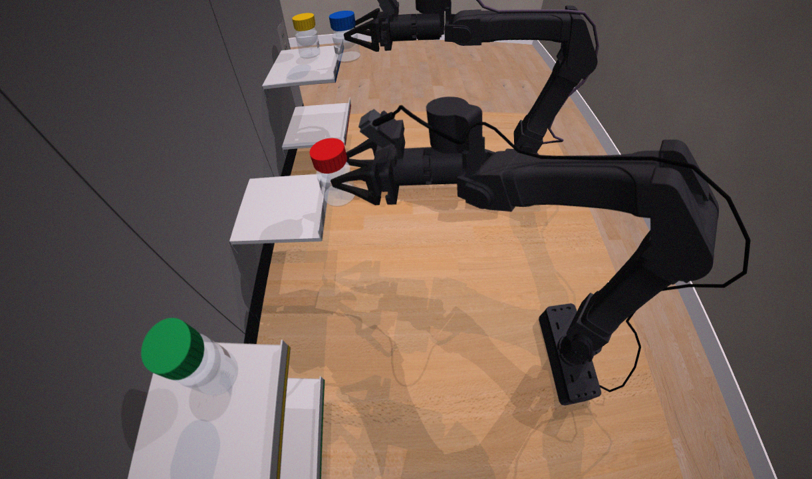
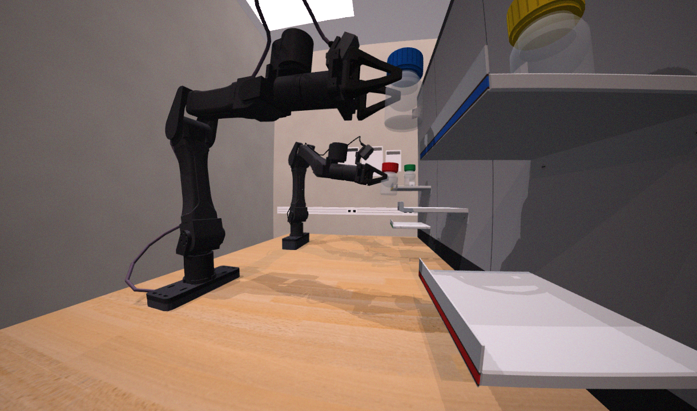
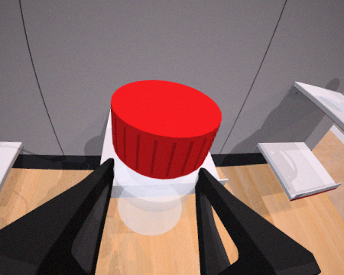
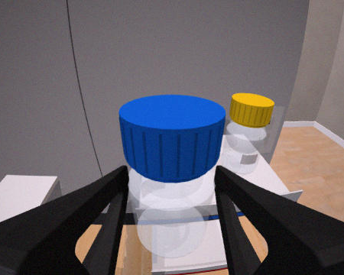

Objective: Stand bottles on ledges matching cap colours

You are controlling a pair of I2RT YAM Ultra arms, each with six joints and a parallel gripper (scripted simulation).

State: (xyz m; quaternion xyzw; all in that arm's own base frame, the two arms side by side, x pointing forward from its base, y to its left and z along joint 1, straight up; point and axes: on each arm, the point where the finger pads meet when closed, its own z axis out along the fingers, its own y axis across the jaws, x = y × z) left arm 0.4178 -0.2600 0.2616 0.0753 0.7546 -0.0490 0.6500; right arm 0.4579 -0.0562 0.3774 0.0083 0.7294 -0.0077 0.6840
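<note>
The yellow-capped bottle is 130 mm ahead of my right hand, 110 mm to the right of it and 50 mm below it. The rest, counted from my right hand: grey wall 220 mm ahead, 350 mm to the left, 50 mm above; then blue-capped bottle 10 mm ahead, 20 mm below; then red-capped bottle 10 mm behind, 350 mm to the left, 100 mm below.
Right now my left hand is 10 mm short of the red-capped bottle and 10 mm above it. Round my left hand: green-capped bottle 320 mm to the left, 110 mm ahead, 40 mm above; then grey wall 240 mm ahead, 150 mm above; then blue-capped bottle 360 mm to the right, 80 mm above, 30 mm ahead.
</note>
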